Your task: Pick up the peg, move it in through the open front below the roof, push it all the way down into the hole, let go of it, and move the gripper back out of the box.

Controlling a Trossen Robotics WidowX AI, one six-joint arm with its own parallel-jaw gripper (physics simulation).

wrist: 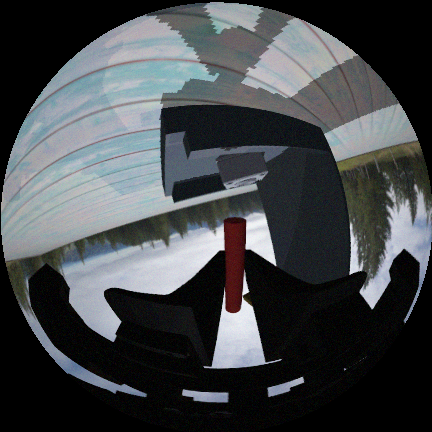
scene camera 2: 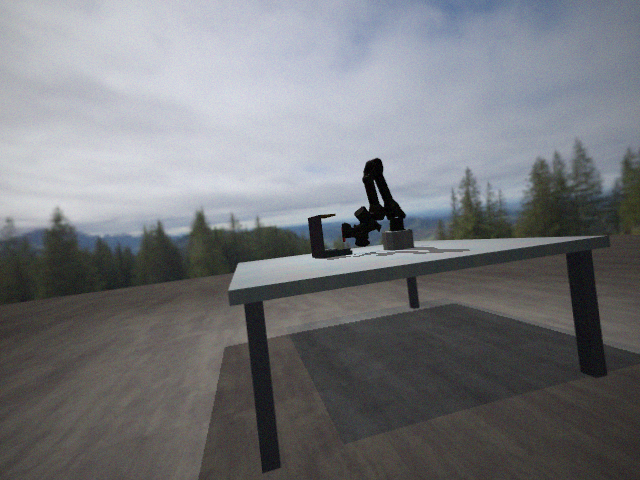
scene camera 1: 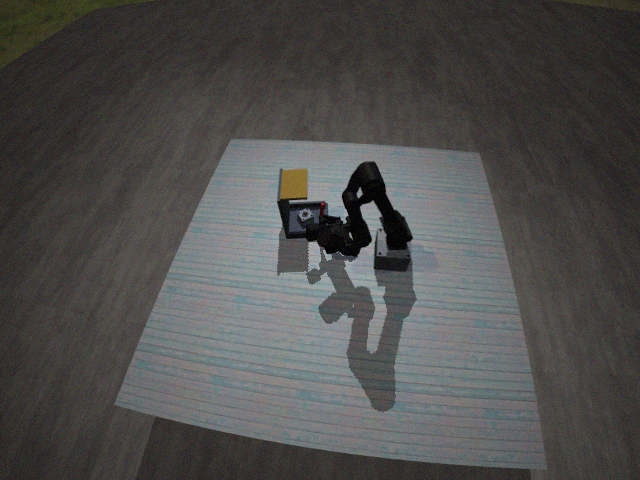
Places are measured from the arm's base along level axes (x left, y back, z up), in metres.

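Pixels of known places: gripper, between the fingertips: [wrist: 234, 255] [scene camera 2: 343, 237] [scene camera 1: 321, 216]; arm's base, origin of its link: [scene camera 2: 397, 230] [scene camera 1: 396, 241].
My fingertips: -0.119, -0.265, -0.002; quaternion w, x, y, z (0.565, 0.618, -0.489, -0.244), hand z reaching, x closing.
Ahead of a thing's pixels: the offset from my fingertips to its top centre, as dx, dy, dz. "spot": to the spot under its first point. Level surfaces: height alone.
The red peg {-0.002, +0.003, +0.054} [scene camera 1: 322, 208] [scene camera 2: 344, 239] [wrist: 235, 260] is held roughly upright. My gripper [scene camera 1: 322, 217] [scene camera 2: 345, 233] [wrist: 234, 255] is shut on it; in the wrist view both black fingers press its sides and its lower end sticks out free. The grey block with the hole {-0.057, -0.067, -0.055} [scene camera 1: 306, 220] [wrist: 244, 169] stands on the box floor {dz -0.088} [scene camera 1: 296, 227]. The peg is beside this block, apart from it, near the open front edge of the box and outside the yellow roof {-0.048, -0.059, +0.128} [scene camera 1: 294, 184]. Its exact height over the floor is hard to tell.
The box's dark wall [scene camera 1: 284, 217] [scene camera 2: 316, 237] [wrist: 310, 220] rises on the far side from the arm and bears the roof. A low rim {spot: -0.120, -0.049, -0.066} [scene camera 1: 310, 203] edges the box floor. The arm's grey base [scene camera 1: 392, 256] [scene camera 2: 398, 239] stands on the table {dz -0.096} [scene camera 1: 289, 361] [scene camera 2: 289, 273].
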